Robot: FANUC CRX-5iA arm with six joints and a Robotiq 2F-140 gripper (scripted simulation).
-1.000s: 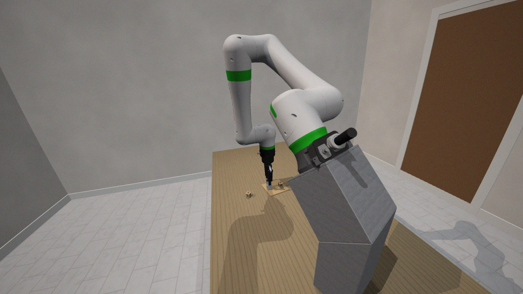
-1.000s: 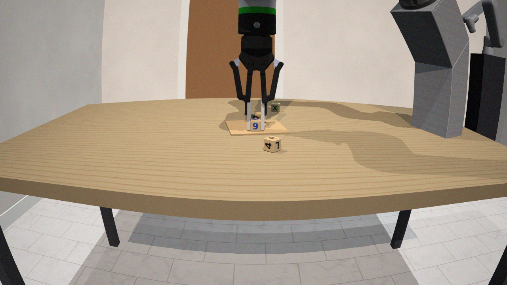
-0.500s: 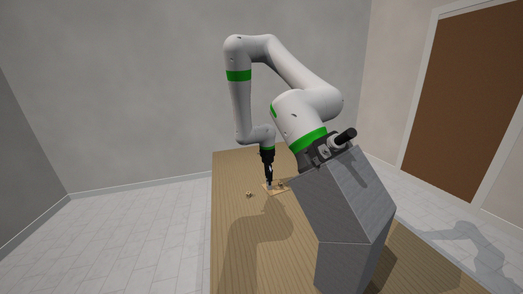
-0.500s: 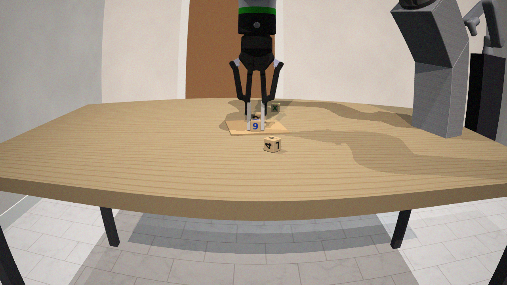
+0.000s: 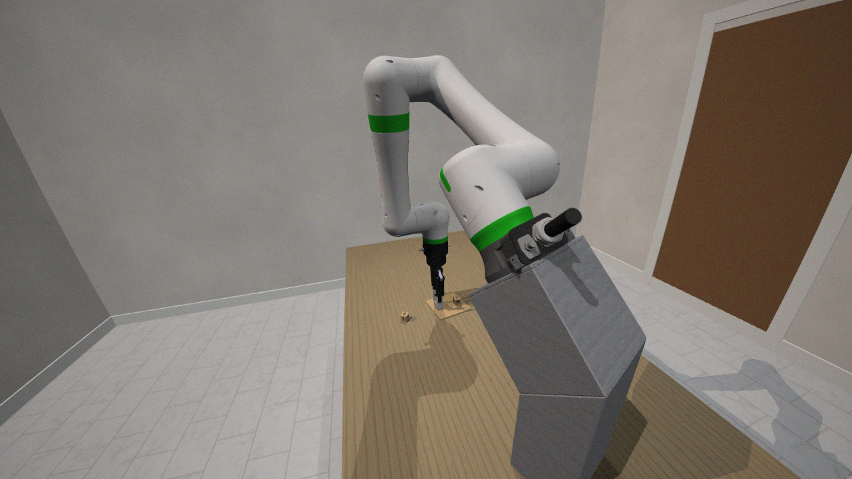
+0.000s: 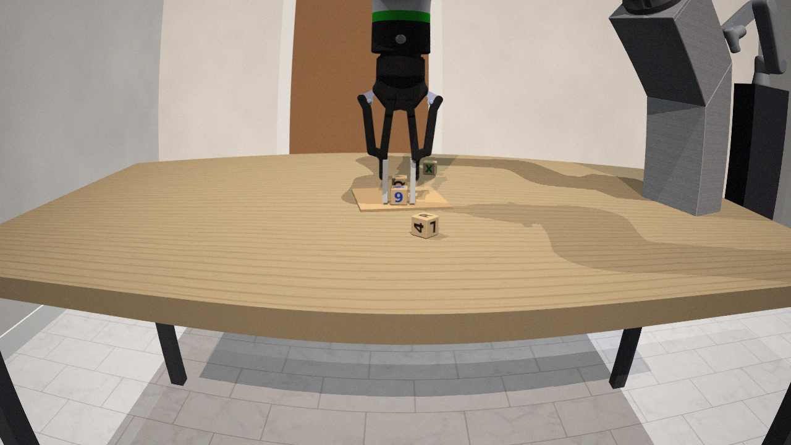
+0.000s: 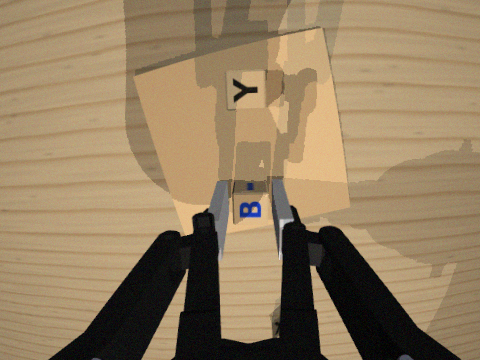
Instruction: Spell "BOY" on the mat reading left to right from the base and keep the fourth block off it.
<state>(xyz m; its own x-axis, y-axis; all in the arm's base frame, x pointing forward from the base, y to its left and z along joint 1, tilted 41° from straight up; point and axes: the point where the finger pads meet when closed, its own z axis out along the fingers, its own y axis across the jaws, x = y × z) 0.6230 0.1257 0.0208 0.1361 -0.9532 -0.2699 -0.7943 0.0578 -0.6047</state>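
My hand is 20 mm above the block. Also, from my hand: tan mat: 40 mm to the right, 40 mm below, 10 mm ahead.
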